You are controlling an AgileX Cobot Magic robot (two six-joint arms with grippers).
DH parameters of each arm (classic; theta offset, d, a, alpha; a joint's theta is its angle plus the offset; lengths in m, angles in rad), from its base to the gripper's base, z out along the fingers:
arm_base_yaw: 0 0.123 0 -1.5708
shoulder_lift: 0.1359 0 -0.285 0
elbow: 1.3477 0 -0.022 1.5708
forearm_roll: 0 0.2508 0 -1.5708
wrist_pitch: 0 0 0.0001 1.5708
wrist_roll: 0 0.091 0 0
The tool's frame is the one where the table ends.
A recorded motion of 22 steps. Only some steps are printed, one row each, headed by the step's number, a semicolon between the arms.
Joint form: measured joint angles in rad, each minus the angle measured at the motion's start. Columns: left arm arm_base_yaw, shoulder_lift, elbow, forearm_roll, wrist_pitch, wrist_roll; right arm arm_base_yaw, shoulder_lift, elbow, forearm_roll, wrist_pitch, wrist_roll.
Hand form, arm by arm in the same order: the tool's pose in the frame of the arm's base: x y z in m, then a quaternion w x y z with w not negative. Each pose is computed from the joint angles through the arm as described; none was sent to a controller.
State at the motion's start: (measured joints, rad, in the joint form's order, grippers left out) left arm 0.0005 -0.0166 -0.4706 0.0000 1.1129 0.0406; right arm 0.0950 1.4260 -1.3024 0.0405 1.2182 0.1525
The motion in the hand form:
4: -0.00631 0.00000 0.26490 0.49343 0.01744 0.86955 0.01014; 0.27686 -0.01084 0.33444 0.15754 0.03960 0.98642 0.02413
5: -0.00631 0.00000 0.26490 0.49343 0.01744 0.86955 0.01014; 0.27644 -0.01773 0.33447 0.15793 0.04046 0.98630 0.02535
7: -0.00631 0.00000 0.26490 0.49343 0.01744 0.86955 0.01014; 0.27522 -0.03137 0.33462 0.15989 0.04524 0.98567 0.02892
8: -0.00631 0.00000 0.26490 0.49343 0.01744 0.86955 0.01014; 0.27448 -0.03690 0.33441 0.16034 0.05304 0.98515 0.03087
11: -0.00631 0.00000 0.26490 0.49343 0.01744 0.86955 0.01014; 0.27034 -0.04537 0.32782 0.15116 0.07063 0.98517 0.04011
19: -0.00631 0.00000 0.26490 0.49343 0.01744 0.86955 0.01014; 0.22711 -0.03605 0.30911 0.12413 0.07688 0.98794 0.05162
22: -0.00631 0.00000 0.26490 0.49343 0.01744 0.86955 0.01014; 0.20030 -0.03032 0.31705 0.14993 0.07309 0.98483 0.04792
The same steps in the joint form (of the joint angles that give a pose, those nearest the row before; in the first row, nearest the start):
4: 0.0000 0.0000 0.0000 0.0000 0.0000 0.0000; -0.1515 0.0000 0.0000 0.0157 0.0008 -0.1397
5: 0.0000 0.0000 0.0000 0.0000 0.0000 0.0000; -0.1800 0.0000 0.0000 0.0274 0.0018 -0.1687
7: 0.0000 0.0000 0.0000 0.0000 0.0000 0.0000; -0.2371 0.0000 0.0000 0.0524 0.0026 -0.2210
8: 0.0000 0.0000 0.0000 0.0000 0.0000 0.0000; -0.2601 0.0000 0.0010 0.0615 0.0026 -0.2299
11: 0.0000 0.0000 0.0000 0.0000 0.0000 0.0000; -0.3006 -0.0039 0.0295 0.0860 0.0017 -0.2412
19: 0.0000 0.0000 0.0000 0.0000 0.0000 0.0000; -0.3055 -0.1421 0.2246 0.1026 0.0025 -0.2412
22: 0.0000 0.0000 0.0000 0.0000 0.0000 0.0000; -0.3055 -0.2571 0.2860 0.1026 0.0037 -0.2446

